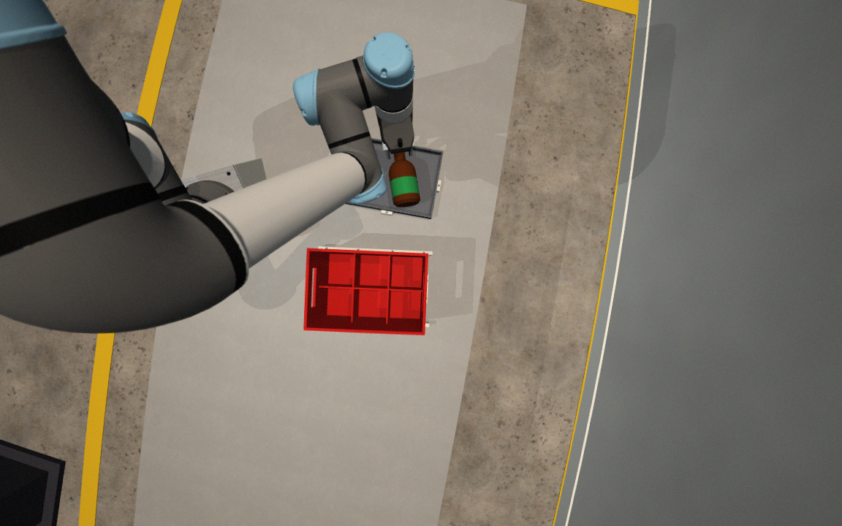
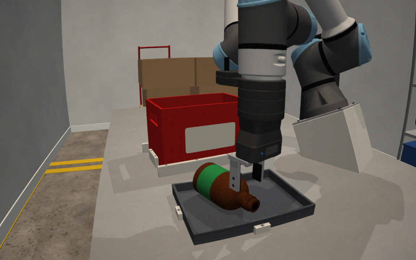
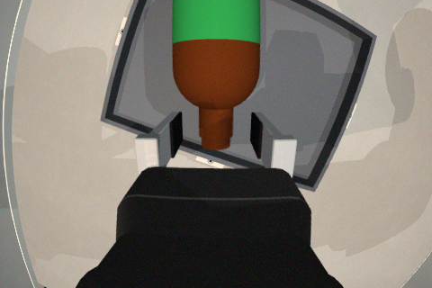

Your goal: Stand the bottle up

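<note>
The bottle is 5 cm below my hand, 4 cm to the right of it and 2 cm ahead of it. The rest, counted from my hand: red crate (36 cm to the right, 2 cm ahead, 1 cm below); dark grey tray (8 cm below, 5 cm to the right, 1 cm behind).
</note>
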